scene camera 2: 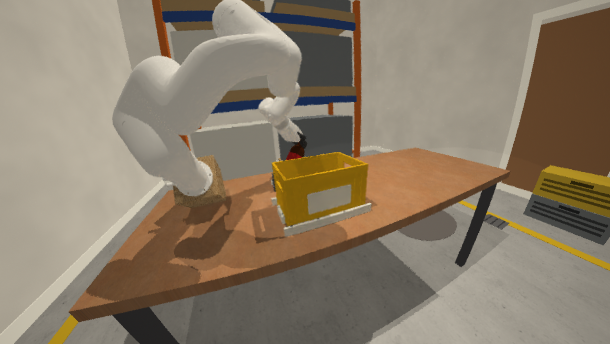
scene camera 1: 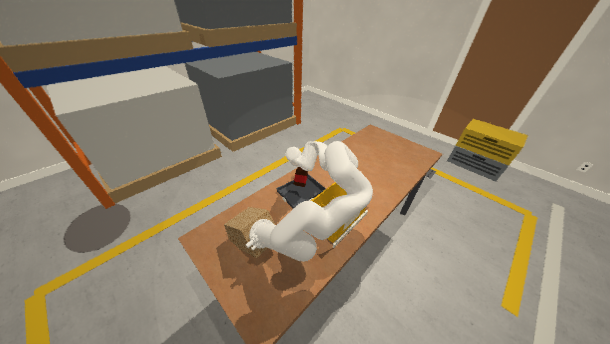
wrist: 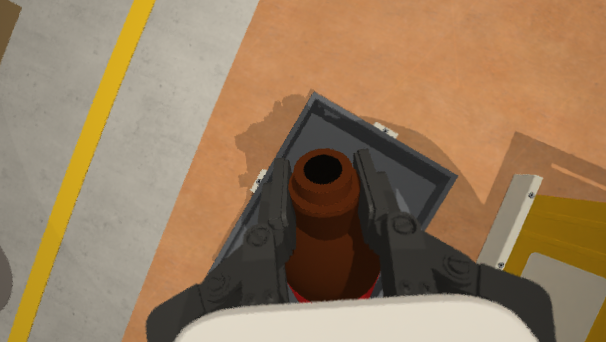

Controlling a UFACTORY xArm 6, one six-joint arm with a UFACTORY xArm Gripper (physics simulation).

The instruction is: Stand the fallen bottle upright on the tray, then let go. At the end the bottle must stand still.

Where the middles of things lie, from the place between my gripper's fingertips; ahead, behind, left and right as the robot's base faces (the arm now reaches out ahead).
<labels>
Right now my hand is 5 cm past the brown bottle [wrist: 331,262], 3 cm to the left of it and 4 cm above it. Also, from my hand: dark grey tray [scene camera 1: 294,195] 6 cm behind, 3 cm to the right, 15 cm below; yellow crate [scene camera 2: 308,188] 9 cm behind, 33 cm to the right, 8 cm below.
</labels>
